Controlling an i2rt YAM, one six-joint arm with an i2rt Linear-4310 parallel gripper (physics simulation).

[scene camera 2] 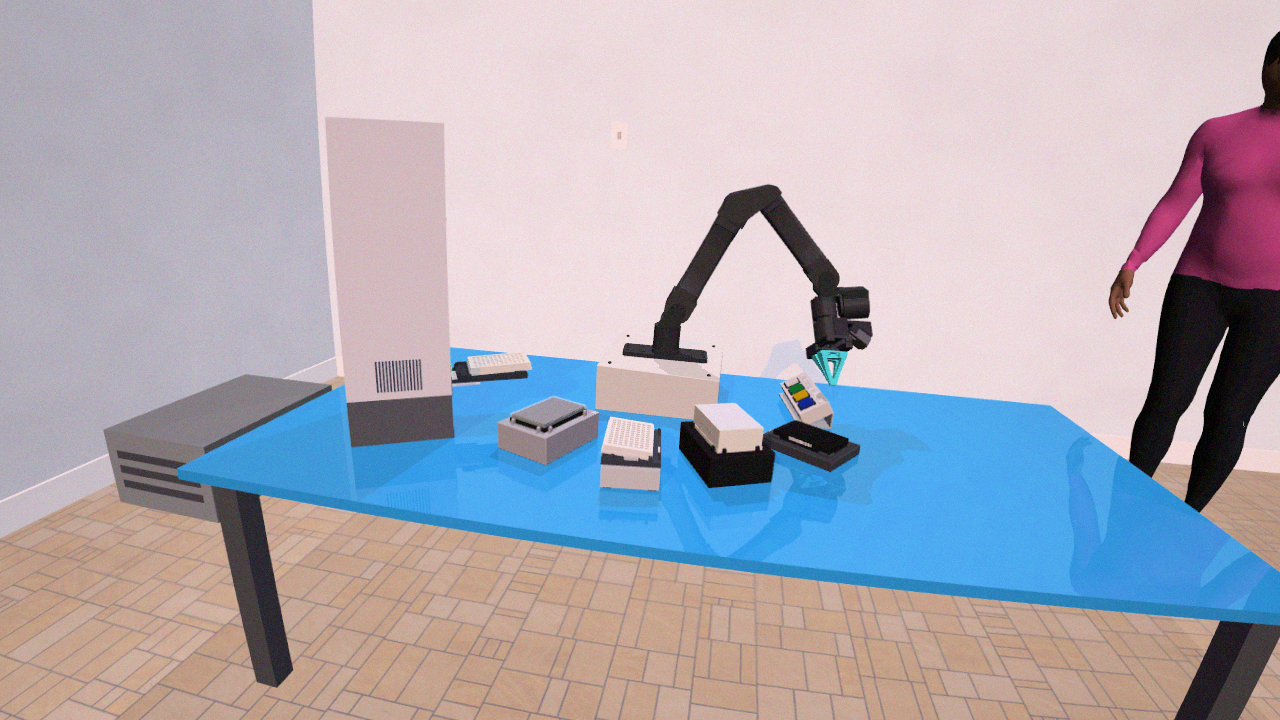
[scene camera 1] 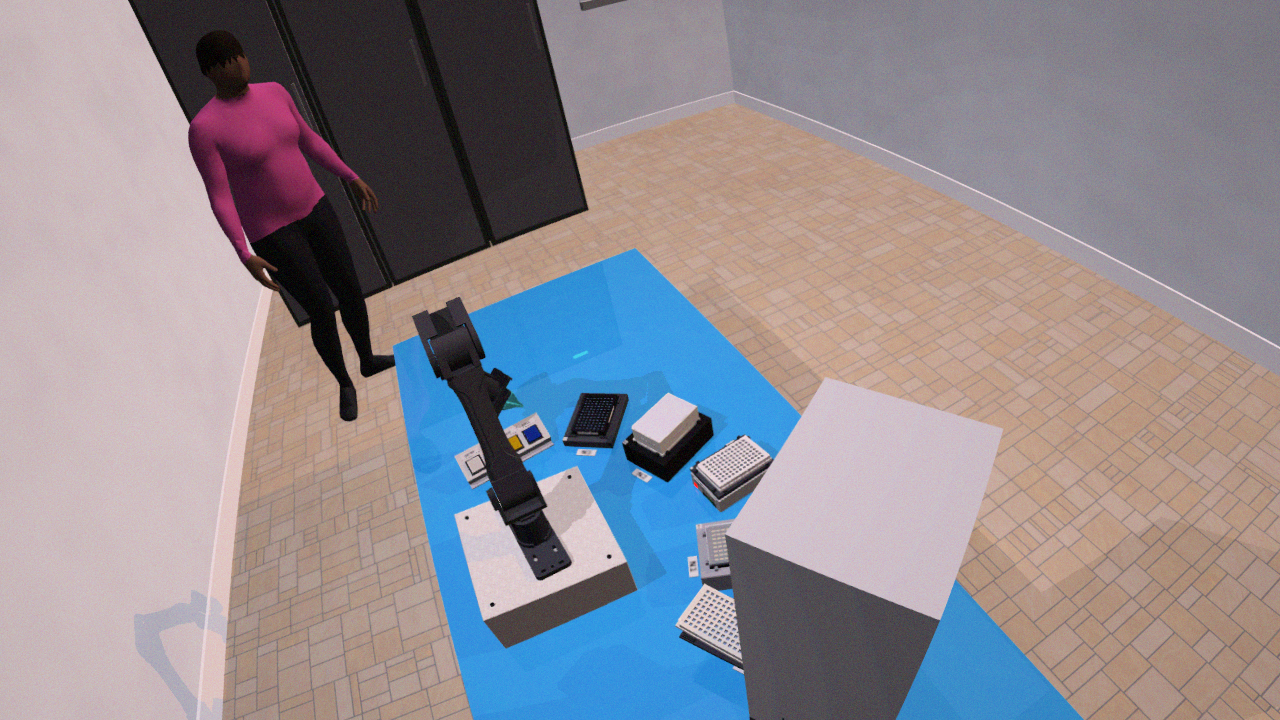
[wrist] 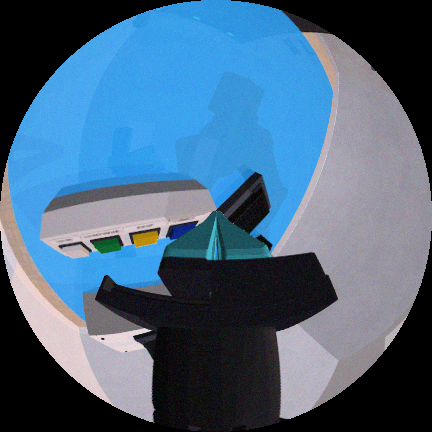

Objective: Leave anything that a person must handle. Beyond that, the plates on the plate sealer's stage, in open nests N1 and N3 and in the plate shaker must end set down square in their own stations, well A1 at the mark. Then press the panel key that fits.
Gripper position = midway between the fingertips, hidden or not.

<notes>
My gripper (scene camera 2: 833,385) is shut, with nothing in its grasp. Further things: a button panel (scene camera 1: 515,433) and a station N3 (wrist: 255,180).
My gripper also shows in scene camera 1 (scene camera 1: 521,405) and in the wrist view (wrist: 215,216). The button panel is seen too in the wrist view (wrist: 105,218).
</notes>
